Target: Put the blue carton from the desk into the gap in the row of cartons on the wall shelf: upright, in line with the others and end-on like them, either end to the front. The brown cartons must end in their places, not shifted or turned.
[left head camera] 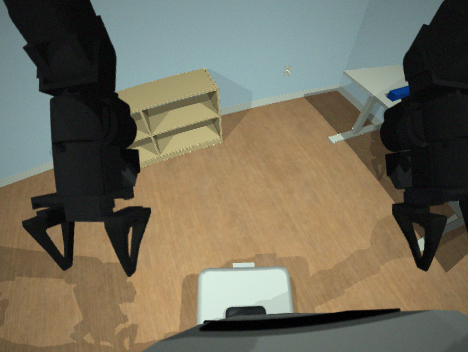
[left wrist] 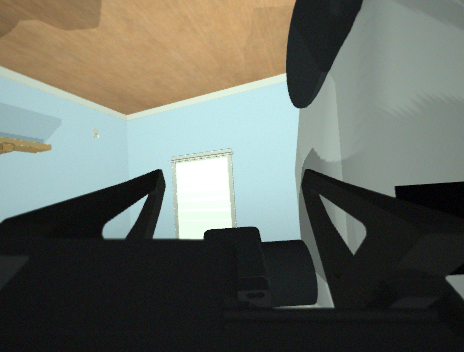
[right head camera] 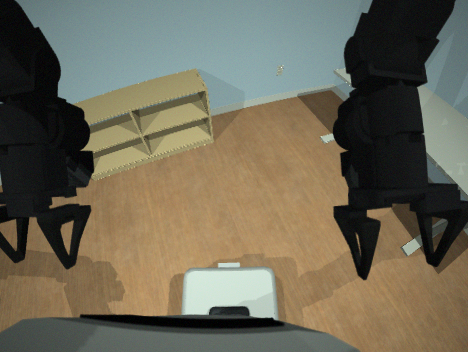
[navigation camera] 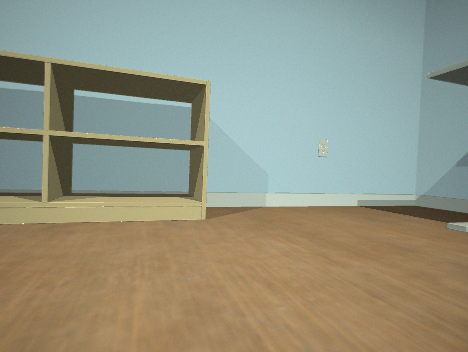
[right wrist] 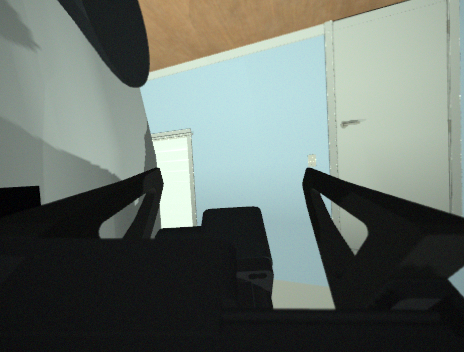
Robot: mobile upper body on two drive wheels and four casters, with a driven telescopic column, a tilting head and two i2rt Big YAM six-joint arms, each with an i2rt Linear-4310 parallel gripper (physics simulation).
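The blue carton (left head camera: pixel 398 93) lies on the desk (left head camera: pixel 372 76) (right head camera: pixel 447 140) (navigation camera: pixel 454 75) at the right; my right arm partly hides it in the left head camera. My left gripper (left head camera: pixel 99 272) (right head camera: pixel 44 264) (left wrist: pixel 233 177) is open and empty, hanging over the floor at the left, far from the carton. My right gripper (right head camera: pixel 398 271) (right wrist: pixel 232 175) is open and empty, nearer the desk but apart from the carton. A wooden ledge (left wrist: pixel 27 146) on the wall, perhaps the end of the wall shelf, shows at the left edge of the left wrist view. The brown cartons and their gap do not show.
A low wooden bookcase (left head camera: pixel 170 89) (right head camera: pixel 150 92) (navigation camera: pixel 206 150) stands against the wall at the left. Desk feet (left head camera: pixel 345 136) (right head camera: pixel 411 246) stand on the floor at the right. My white base (left head camera: pixel 245 290) (right head camera: pixel 230 287) is at the bottom. A door (right wrist: pixel 390 110) shows in the right wrist view.
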